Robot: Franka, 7 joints.
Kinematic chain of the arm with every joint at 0, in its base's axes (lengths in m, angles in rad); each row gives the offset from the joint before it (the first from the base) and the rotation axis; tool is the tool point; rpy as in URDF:
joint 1: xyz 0 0 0.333 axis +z
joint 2: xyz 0 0 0 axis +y
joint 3: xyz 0 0 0.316 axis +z
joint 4: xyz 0.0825 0 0 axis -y
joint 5: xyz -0.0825 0 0.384 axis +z
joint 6: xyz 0 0 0 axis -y
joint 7: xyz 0.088 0 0 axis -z
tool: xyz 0 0 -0.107 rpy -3.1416 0 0
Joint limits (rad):
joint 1: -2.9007..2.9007
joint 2: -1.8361..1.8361
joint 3: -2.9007..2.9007
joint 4: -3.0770..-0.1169
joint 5: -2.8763..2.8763
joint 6: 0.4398..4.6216
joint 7: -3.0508..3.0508
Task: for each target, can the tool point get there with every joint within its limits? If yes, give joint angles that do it. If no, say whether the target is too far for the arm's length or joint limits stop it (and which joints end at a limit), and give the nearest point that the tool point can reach.
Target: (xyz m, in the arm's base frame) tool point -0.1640 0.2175 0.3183
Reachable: yes | joints 1.0790 -0.9079 1.6215 -2.7268 -0.6097 1.3386 -2.0299
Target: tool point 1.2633 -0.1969 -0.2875
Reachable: no: too far | nearest point 0.7626 -0.1189 -0.0416 | short by 0.563 m
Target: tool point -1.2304 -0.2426 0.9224
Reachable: no: too far | nearest point -0.7618 -0.1502 0.6979 | short by 0.528 m
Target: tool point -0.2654 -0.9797 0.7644
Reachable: no: too far | nearest point -0.2064 -0.7621 0.6686 | short by 0.245 m
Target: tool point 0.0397 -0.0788 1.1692
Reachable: yes | joints -0.6306 -0.2703 -0.3508 -0.6616 2.1027 1.8777 2.4136
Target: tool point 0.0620 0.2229 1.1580
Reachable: yes | joints -2.4439 -0.3910 -0.7659 -0.3834 -0.1083 2.5394 2.0967
